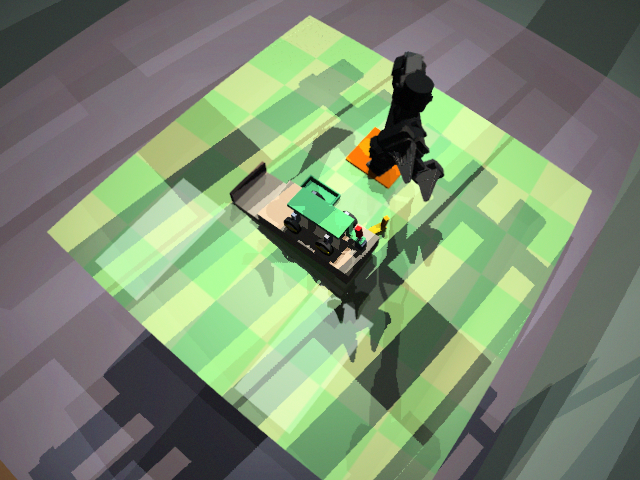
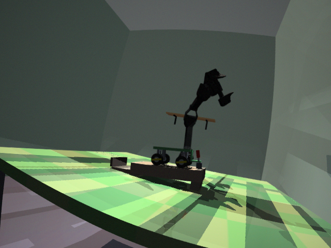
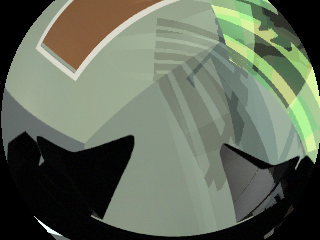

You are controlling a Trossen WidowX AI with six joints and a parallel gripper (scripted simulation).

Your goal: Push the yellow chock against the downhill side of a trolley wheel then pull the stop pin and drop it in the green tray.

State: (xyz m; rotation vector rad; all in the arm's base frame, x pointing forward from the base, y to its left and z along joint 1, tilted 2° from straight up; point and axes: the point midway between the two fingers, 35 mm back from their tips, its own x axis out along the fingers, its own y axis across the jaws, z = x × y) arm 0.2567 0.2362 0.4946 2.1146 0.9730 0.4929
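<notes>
Right now my gripper tip is 470 mm above the yellow chock, 120 mm past it and 110 mm to the left of it. The rest, counted from my gripper tip: green-decked trolley (380 mm below, 200 mm to the right, 40 mm ahead); then red-headed stop pin (360 mm below, 90 mm to the right, 10 mm behind); then ramp (450 mm below, 200 mm to the right, 40 mm ahead).
</notes>
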